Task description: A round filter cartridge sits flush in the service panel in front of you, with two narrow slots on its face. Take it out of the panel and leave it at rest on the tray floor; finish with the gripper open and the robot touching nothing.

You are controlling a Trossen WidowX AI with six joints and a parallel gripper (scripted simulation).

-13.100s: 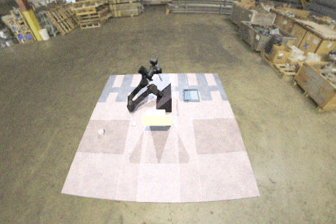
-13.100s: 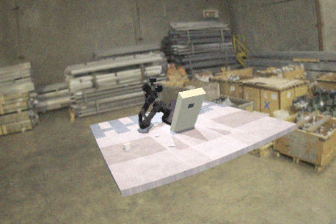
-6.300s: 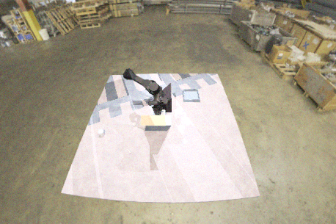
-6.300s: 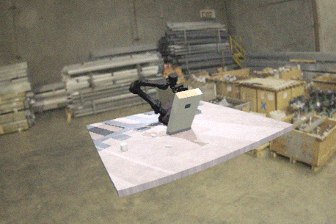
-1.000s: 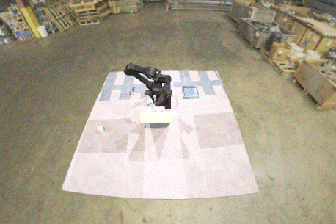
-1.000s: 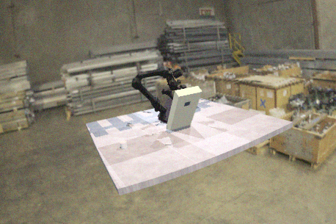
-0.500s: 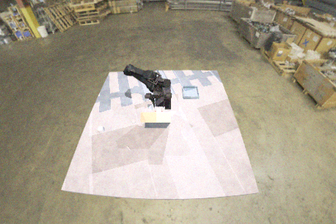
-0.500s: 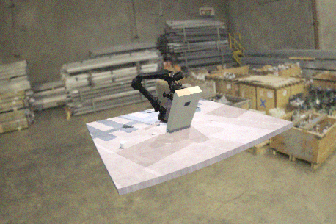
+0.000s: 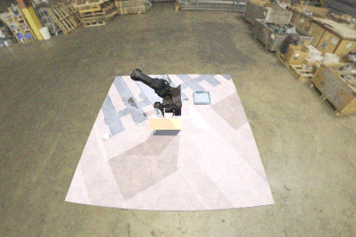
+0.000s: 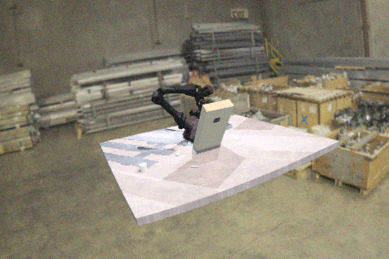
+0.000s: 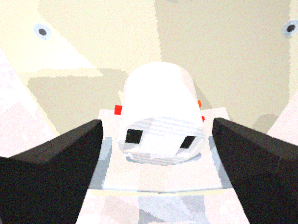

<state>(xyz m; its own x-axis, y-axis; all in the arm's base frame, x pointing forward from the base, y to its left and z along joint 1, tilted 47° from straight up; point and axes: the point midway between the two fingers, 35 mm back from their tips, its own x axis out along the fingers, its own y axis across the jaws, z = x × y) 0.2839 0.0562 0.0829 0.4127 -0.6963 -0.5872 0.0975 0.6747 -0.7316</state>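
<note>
Now: the service panel 50 mm ahead of my gripper tip, 20 mm below it and 10 mm to the right of it. The rest, counted from my gripper tip: round filter cartridge right at my gripper tip; then tray 320 mm behind, 310 mm to the left, 160 mm below.
</note>
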